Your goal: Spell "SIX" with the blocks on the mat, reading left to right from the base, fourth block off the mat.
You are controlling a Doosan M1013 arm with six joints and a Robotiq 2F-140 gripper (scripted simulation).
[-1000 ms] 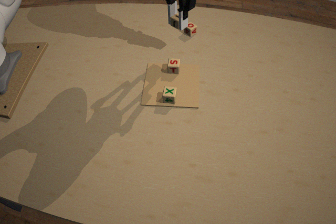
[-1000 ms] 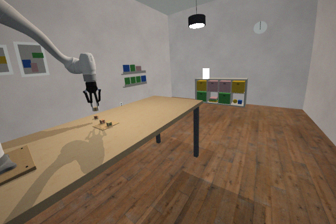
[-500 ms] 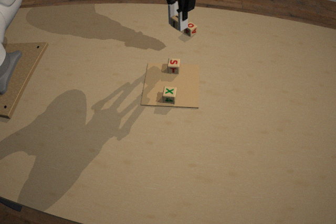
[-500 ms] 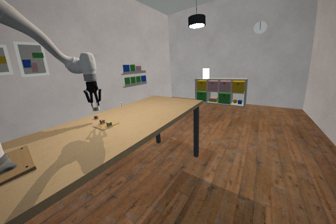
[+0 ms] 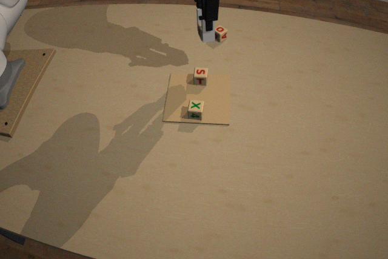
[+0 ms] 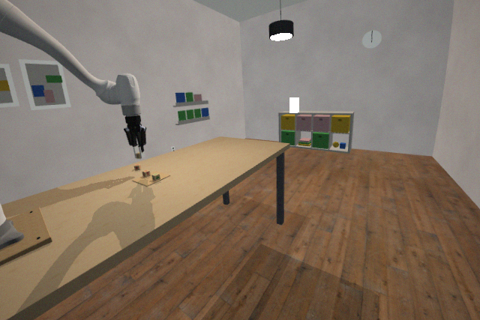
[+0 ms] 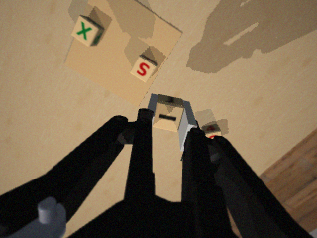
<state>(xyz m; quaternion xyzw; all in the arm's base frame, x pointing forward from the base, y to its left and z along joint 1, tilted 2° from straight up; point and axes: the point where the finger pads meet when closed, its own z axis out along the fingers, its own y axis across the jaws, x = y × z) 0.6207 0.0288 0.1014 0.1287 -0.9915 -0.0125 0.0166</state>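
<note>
My hand is 130 mm above the tan mat, 100 mm to the left of it and 20 mm past it. Also, from my hand: O block 120 mm below, 110 mm to the left, 40 mm ahead; I block 20 mm below; S block 120 mm below, 50 mm to the right, 10 mm behind.
</note>
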